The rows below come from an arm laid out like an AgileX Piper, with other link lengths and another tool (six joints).
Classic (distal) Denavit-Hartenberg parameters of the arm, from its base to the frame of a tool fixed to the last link. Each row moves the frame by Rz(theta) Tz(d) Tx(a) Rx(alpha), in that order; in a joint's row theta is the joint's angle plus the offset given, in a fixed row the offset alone. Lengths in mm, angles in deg.
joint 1: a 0  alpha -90  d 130.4  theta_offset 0
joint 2: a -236.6  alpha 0  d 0  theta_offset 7.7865
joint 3: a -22.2  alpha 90  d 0  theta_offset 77.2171
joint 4: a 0  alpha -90  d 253.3  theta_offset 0
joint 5: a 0  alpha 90  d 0  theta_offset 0
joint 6: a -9.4  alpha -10  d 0.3  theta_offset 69.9
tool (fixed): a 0  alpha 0  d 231.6  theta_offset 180
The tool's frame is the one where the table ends.
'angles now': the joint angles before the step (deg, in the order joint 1, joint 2, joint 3, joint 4, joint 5, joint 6). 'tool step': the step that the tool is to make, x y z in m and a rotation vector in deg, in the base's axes. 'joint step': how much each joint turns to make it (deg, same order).
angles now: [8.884 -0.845 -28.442 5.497 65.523 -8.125]
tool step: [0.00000 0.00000 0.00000 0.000 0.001 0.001]
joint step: [0.006 0.001 -0.001 -0.005 0.000 0.005]
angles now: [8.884 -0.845 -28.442 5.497 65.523 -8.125]
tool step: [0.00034 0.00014 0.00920 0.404 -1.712 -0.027]
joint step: [-0.001 0.000 -0.737 0.097 -1.022 -0.001]
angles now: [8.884 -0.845 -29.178 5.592 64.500 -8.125]
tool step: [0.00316 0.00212 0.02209 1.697 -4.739 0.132]
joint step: [-0.006 -0.002 -0.766 0.854 -4.199 -0.006]
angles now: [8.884 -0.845 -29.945 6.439 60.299 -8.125]
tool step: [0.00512 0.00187 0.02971 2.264 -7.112 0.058]
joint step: [0.003 -0.001 0.001 1.145 -7.397 -0.340]
